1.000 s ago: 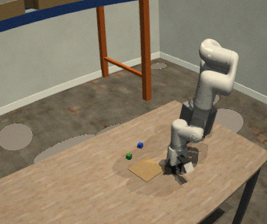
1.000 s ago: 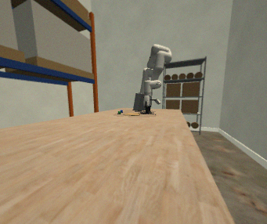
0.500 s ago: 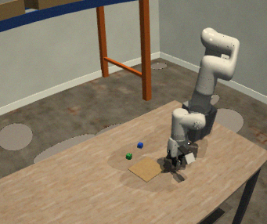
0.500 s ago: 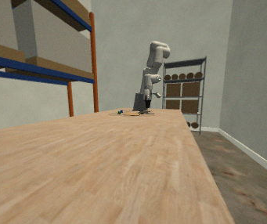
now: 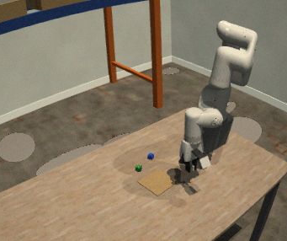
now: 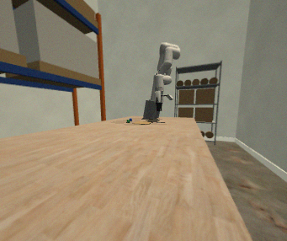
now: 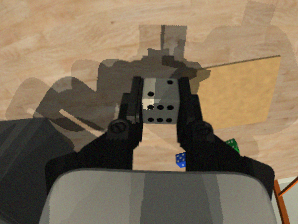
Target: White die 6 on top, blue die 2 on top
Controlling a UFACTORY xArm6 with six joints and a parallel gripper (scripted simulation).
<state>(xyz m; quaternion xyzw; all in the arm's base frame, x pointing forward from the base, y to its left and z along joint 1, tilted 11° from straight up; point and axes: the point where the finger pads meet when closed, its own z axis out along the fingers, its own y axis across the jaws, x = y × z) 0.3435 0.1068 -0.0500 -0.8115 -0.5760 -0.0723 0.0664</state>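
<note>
The tan mat is 130 mm to the right of my hand, 120 mm below it and 80 mm ahead of it. The rest, counted from my hand: blue die (290 mm to the right, 110 mm below, 40 mm behind); then green die (270 mm to the right, 110 mm below, 70 mm ahead); then white die (10 mm below).
</note>
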